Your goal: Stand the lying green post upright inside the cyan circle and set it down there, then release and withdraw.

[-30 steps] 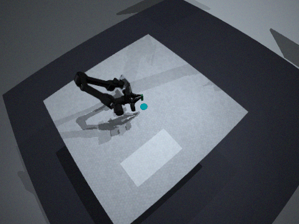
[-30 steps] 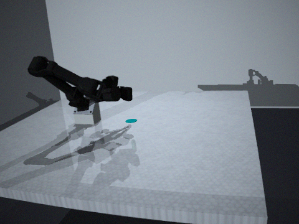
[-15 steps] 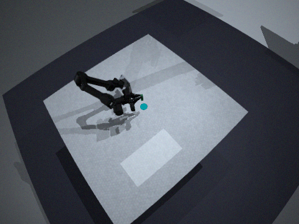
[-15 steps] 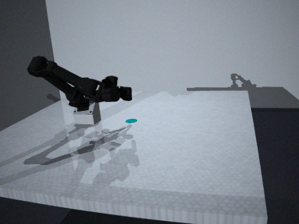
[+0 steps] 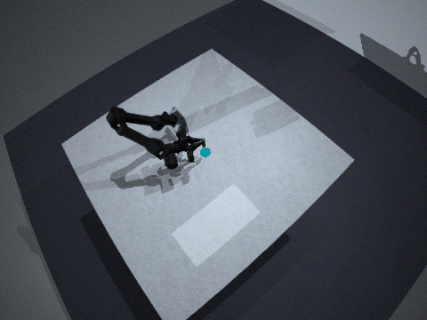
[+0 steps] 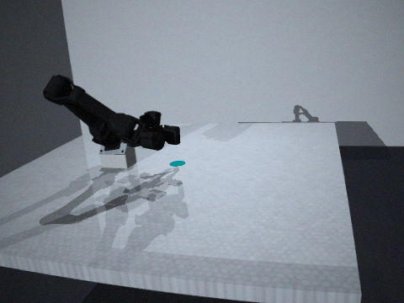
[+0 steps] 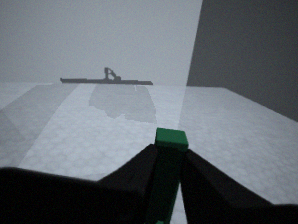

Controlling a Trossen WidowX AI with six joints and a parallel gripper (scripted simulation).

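The cyan circle lies 130 mm below my gripper tip. Also, from my gripper tip: green post (20 mm below).
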